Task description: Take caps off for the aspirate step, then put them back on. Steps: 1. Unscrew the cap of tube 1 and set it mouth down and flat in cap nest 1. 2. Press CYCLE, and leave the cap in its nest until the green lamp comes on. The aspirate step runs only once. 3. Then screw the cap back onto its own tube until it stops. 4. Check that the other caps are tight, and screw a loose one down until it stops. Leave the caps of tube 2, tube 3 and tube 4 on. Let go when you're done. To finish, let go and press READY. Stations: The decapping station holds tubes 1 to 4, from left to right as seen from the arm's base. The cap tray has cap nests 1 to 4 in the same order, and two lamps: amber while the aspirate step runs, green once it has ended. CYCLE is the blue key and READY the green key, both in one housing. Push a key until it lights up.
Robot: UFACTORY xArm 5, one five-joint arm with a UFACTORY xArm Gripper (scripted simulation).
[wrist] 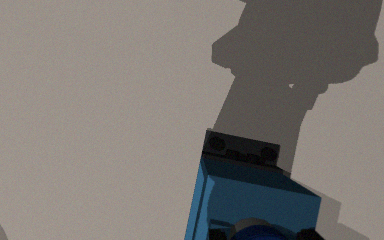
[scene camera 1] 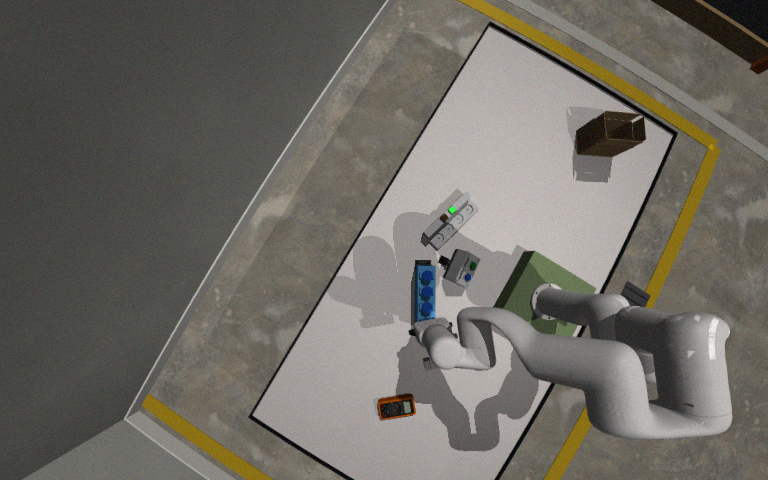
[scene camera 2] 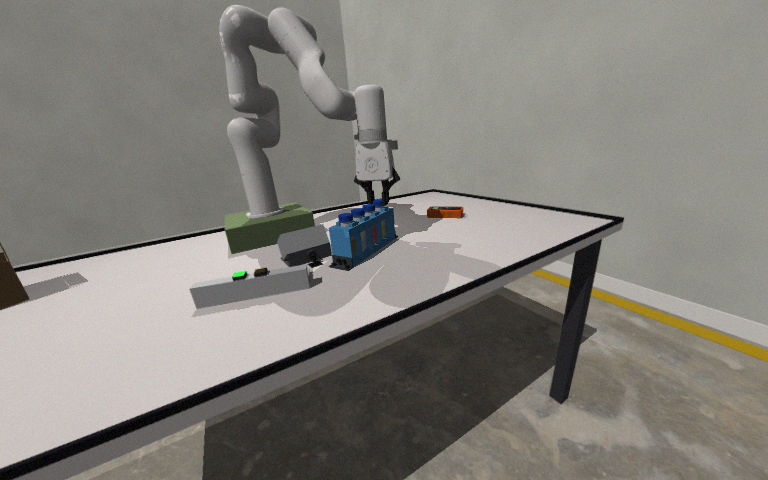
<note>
In view: a brown cardboard box (scene camera 1: 594,131) and a grey key housing (scene camera 1: 459,265).
The wrist view misses the brown cardboard box: it is out of frame.
</note>
